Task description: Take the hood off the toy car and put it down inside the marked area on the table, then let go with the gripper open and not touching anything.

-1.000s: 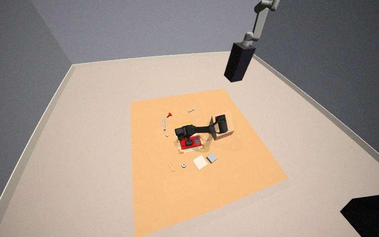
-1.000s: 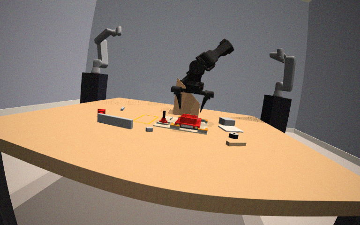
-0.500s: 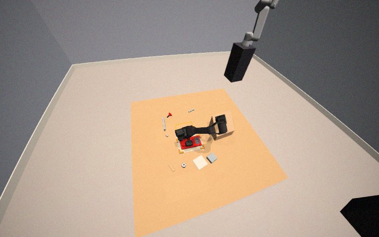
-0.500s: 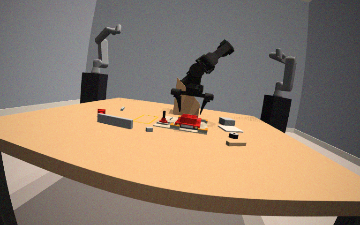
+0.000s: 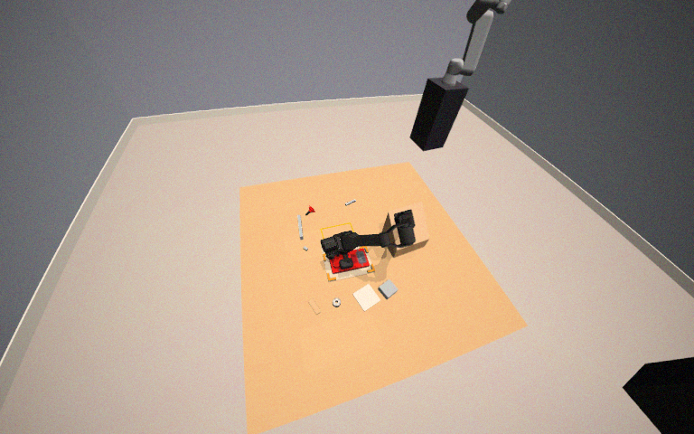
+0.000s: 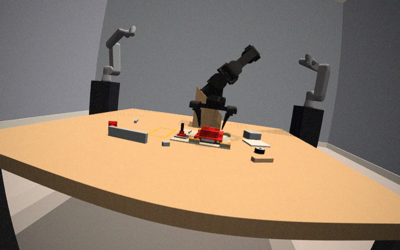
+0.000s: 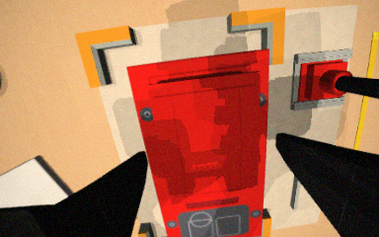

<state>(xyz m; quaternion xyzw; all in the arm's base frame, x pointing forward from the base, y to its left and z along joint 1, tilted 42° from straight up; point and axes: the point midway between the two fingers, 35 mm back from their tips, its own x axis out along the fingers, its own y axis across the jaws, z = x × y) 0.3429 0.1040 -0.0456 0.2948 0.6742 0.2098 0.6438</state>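
My gripper tip is now 1 cm above the hood. Also, from my gripper tip: long grey bar: 14 cm ahead, 30 cm to the right, 4 cm below.
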